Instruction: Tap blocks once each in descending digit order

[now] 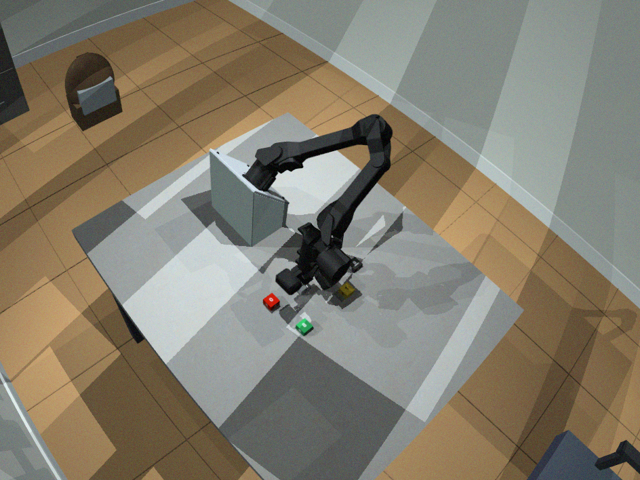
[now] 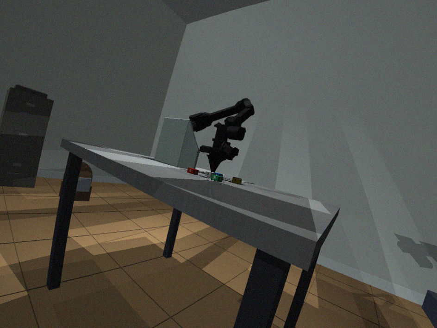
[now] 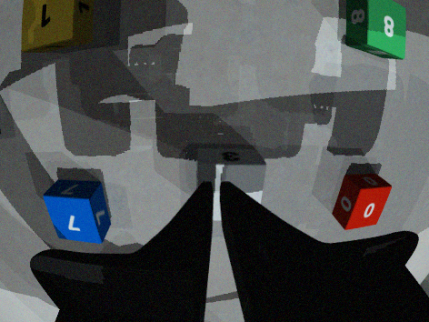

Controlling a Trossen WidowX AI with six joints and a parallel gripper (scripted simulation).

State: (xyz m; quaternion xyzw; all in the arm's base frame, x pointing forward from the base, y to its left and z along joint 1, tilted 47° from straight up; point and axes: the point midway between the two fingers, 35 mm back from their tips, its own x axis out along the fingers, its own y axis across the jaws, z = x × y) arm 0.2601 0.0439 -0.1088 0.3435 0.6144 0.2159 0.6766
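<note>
Now: the white block 10 mm to the right of my gripper tip, 10 mm below it and 10 mm behind it. Also, from my gripper tip: red block 100 mm to the right, 30 mm behind, 10 mm below; then blue block 80 mm to the left, 10 mm below, 10 mm behind; then yellow block 100 mm ahead, 70 mm to the left, 10 mm below.
</note>
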